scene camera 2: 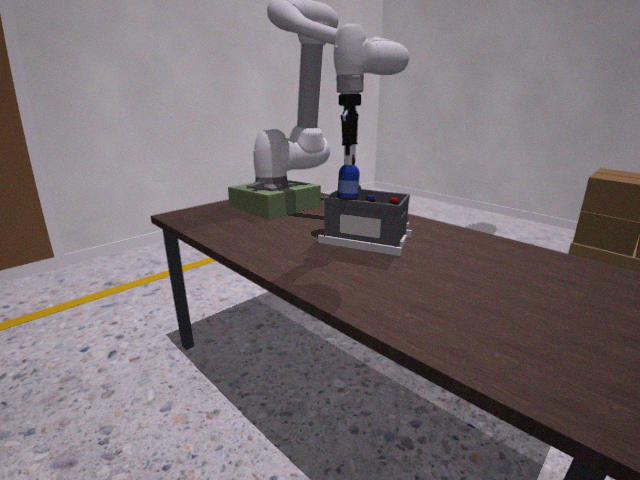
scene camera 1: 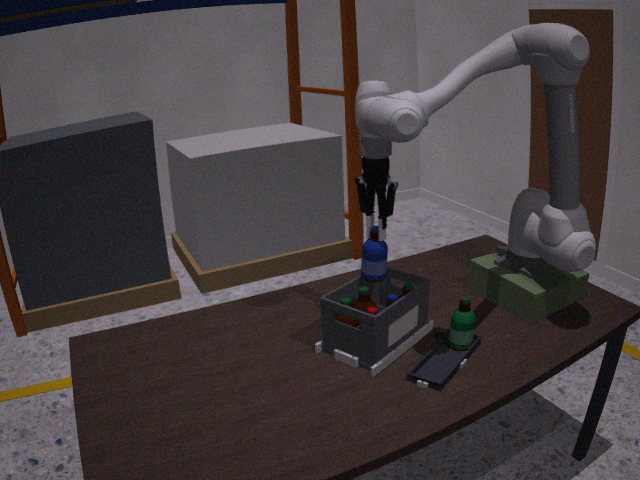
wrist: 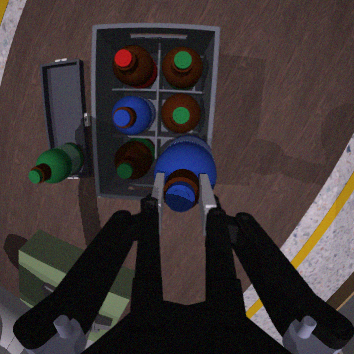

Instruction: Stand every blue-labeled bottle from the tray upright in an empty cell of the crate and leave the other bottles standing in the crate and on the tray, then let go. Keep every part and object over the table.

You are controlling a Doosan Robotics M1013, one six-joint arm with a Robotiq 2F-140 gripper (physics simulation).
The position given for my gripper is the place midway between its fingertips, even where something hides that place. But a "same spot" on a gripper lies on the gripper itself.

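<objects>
You can see my gripper in the wrist view, in scene camera 2 and in scene camera 1 (376, 238). On my gripper, (wrist: 295, 310) and (scene camera 2: 349, 122) are the same spot. There's a blue bottle too, and it's in the wrist view, in scene camera 2 and in scene camera 1 (374, 252). For the bottle, (wrist: 187, 155) is the same spot as (scene camera 2: 357, 168).
</objects>
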